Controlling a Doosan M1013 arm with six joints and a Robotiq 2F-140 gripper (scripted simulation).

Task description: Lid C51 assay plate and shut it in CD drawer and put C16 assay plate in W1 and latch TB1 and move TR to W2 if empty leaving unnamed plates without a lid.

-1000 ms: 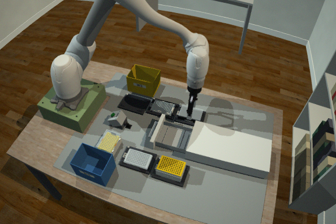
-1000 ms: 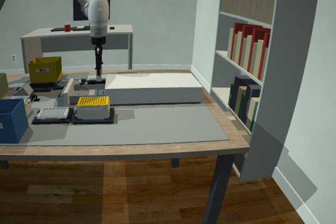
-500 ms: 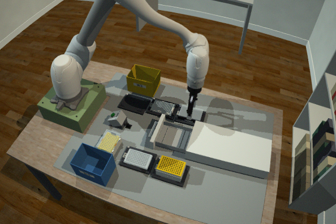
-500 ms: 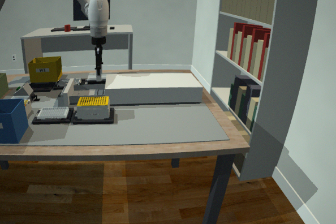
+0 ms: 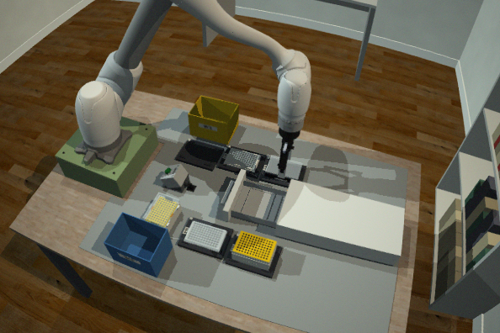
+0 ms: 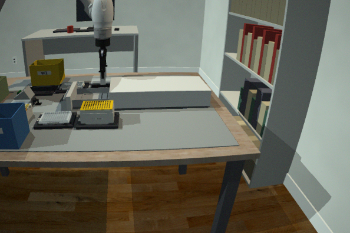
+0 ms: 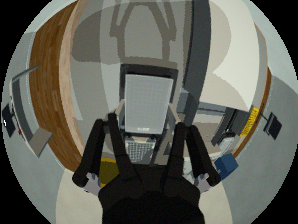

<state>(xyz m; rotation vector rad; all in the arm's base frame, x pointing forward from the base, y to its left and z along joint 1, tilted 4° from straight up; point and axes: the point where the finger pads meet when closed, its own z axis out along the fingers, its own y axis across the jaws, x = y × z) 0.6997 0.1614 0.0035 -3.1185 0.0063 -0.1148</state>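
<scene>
Now: the black plate 40 mm below my hand. Also, from my hand: cooler CD (120 mm ahead, 180 mm to the right, 30 mm below); cooler drawer (10 mm behind, 180 mm to the right, 40 mm below); grey plate lid (20 mm below).
</scene>
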